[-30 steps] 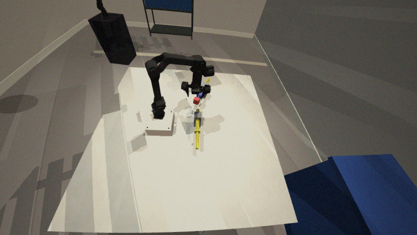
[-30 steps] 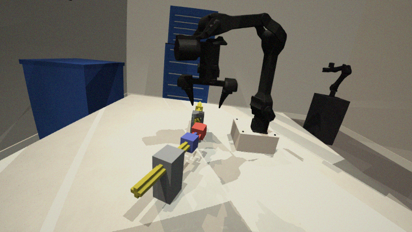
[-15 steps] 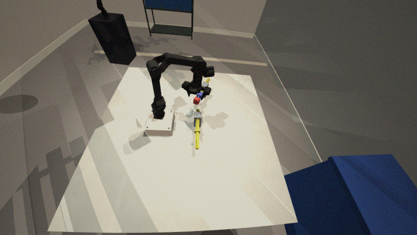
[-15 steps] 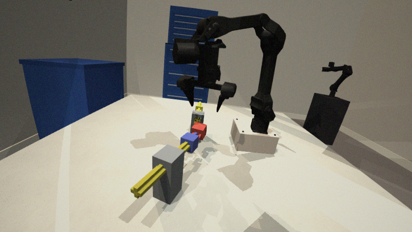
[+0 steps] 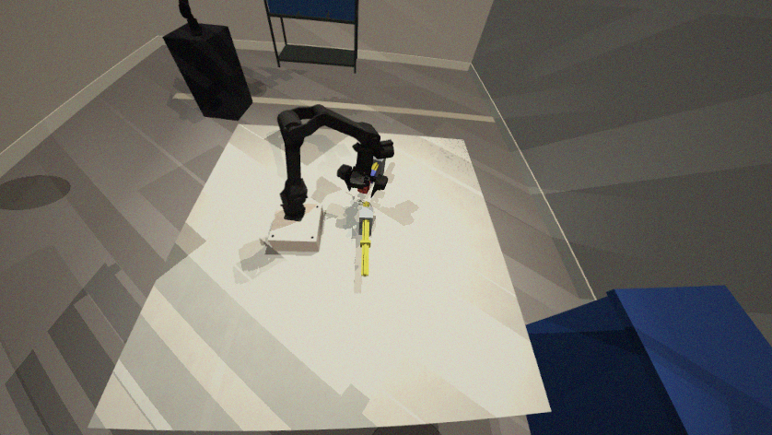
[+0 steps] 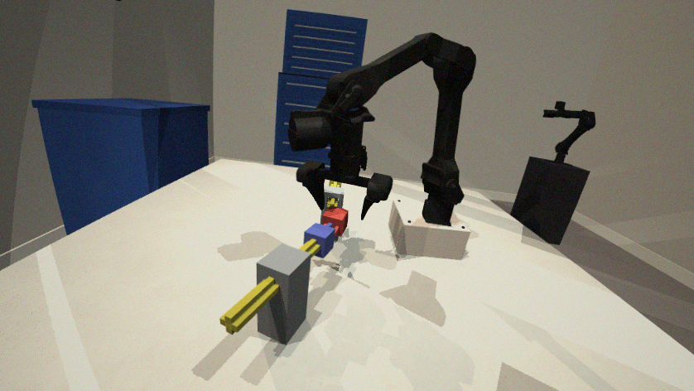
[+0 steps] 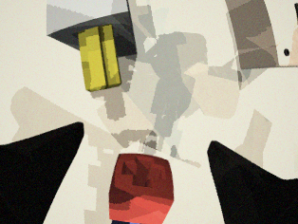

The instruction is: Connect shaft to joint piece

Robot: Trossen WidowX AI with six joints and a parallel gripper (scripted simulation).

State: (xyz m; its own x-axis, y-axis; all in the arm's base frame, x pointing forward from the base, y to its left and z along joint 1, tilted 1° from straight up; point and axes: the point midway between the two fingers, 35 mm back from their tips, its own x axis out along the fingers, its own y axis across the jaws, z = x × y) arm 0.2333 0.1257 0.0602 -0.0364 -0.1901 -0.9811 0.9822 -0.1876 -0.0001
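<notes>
The red yoke is 50 mm to the left of my gripper tip and 10 mm ahead of it.
</notes>
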